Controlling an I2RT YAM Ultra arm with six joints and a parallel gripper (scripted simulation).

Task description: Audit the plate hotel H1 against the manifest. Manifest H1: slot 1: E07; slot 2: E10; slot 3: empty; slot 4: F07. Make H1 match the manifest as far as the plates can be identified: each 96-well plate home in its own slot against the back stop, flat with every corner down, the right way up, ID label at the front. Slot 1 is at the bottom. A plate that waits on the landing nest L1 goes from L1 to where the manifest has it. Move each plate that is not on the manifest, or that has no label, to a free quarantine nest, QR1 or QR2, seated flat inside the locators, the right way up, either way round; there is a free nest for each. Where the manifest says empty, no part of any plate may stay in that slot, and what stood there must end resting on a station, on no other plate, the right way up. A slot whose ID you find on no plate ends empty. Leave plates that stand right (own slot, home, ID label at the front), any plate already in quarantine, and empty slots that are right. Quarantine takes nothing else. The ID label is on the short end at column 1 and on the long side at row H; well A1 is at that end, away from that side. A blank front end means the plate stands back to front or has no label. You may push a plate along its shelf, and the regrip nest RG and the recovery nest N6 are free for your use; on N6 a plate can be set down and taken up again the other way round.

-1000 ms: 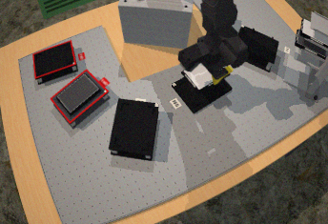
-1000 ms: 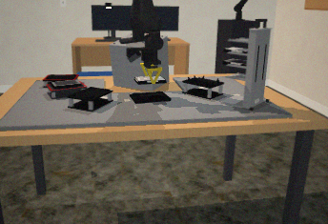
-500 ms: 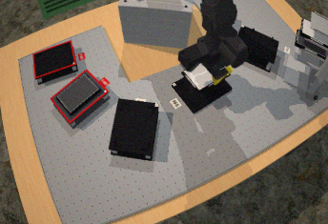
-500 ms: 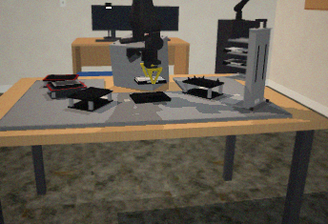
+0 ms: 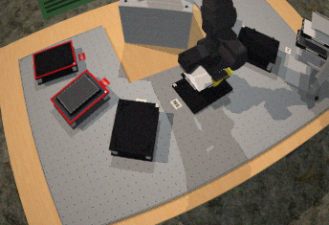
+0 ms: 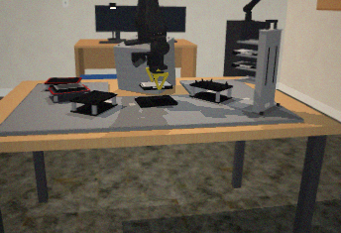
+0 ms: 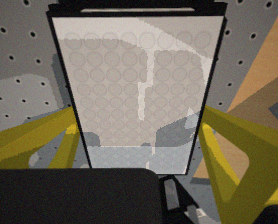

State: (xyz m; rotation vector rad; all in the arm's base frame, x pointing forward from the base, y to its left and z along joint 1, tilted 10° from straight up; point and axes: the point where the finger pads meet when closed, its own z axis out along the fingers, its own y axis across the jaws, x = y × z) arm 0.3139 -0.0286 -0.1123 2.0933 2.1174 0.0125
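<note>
Now: hand 7 cm above the flat black recovery nest N6. Also, from my hand: A1 mark (27 cm to the left, 11 cm behind, 2 cm below); black regrip nest RG (27 cm to the left, 2 cm below, 2 cm behind); black landing nest L1 (27 cm to the right, 3 cm below, 2 cm ahead).
</note>
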